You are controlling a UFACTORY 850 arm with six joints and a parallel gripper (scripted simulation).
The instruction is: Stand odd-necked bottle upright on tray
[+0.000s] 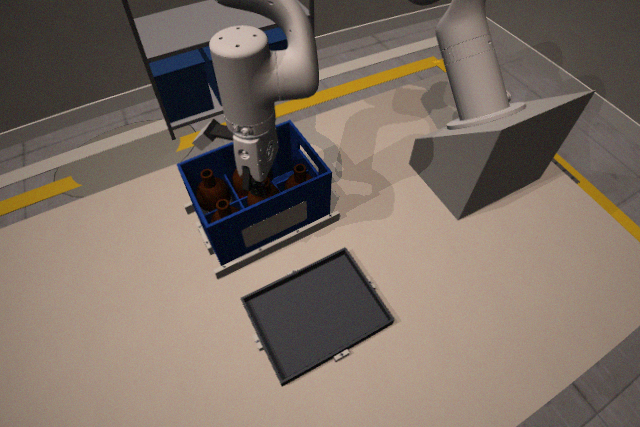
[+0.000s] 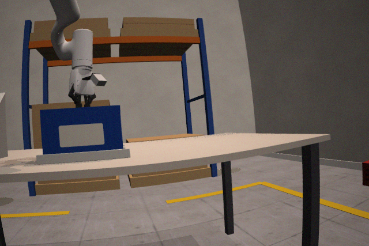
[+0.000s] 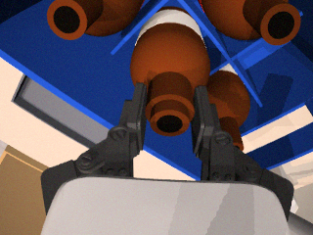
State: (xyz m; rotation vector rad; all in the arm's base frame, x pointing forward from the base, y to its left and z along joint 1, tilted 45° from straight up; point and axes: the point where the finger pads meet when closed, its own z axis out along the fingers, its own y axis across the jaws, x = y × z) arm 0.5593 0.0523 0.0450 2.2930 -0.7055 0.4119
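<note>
Right now my hand is 70 mm above the brown bottle. Also, from my hand: dark grey tray 30 mm behind, 230 mm to the left, 170 mm below; crate 10 mm ahead, 40 mm to the right, 100 mm below.
</note>
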